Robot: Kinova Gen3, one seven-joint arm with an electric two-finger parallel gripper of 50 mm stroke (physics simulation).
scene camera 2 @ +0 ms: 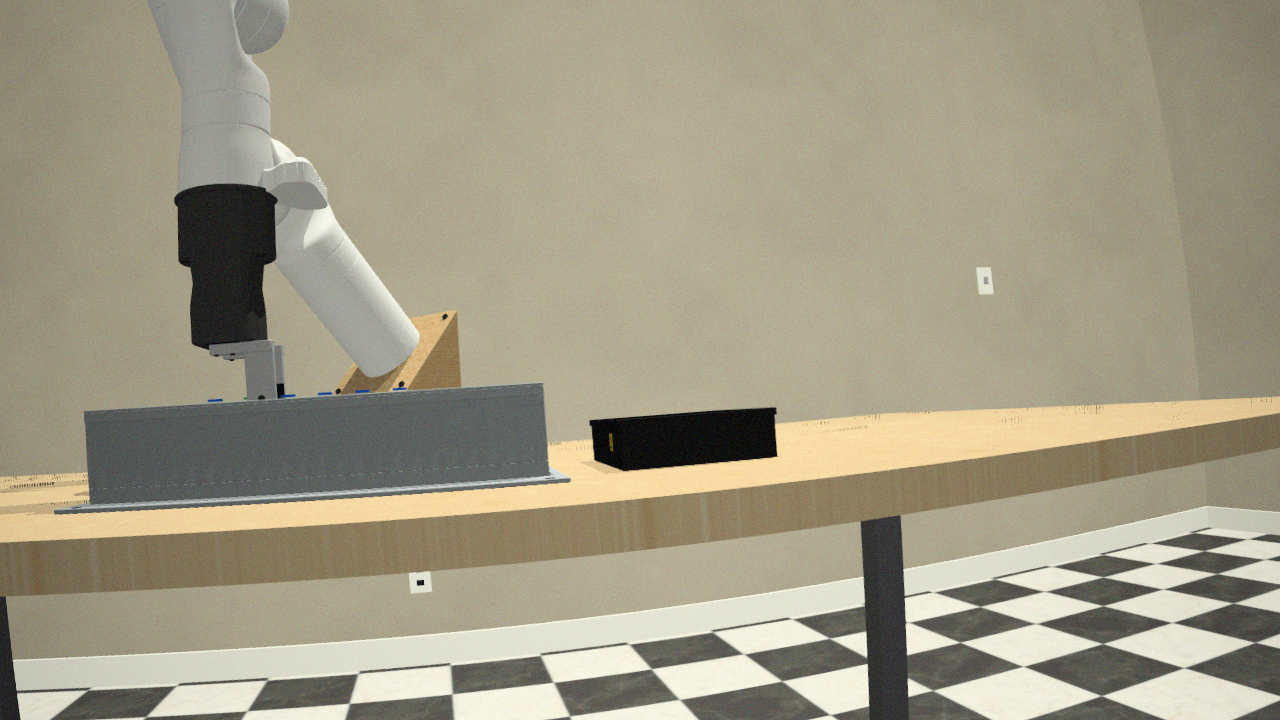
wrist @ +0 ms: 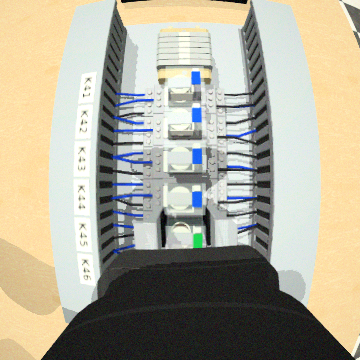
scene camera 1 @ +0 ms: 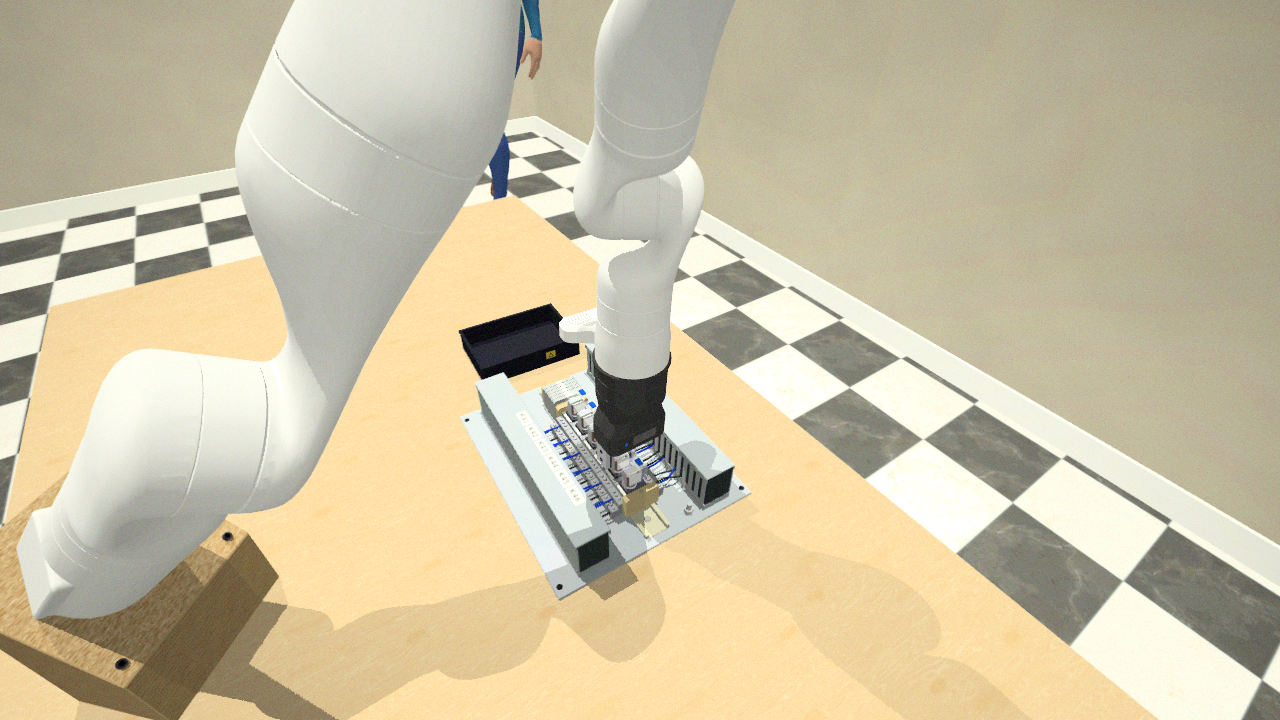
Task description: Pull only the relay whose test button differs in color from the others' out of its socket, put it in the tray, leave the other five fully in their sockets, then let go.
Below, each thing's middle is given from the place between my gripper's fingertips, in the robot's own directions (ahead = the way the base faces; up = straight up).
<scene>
Right now my hand is 20 mm past the beige end block (scene camera 1: 635, 501), 50 mm to the left of it and 20 mm above it. Also, from my hand: base plate (scene camera 1: 626, 542): 20 mm ahead, 50 mm to the left, 40 mm below.
</scene>
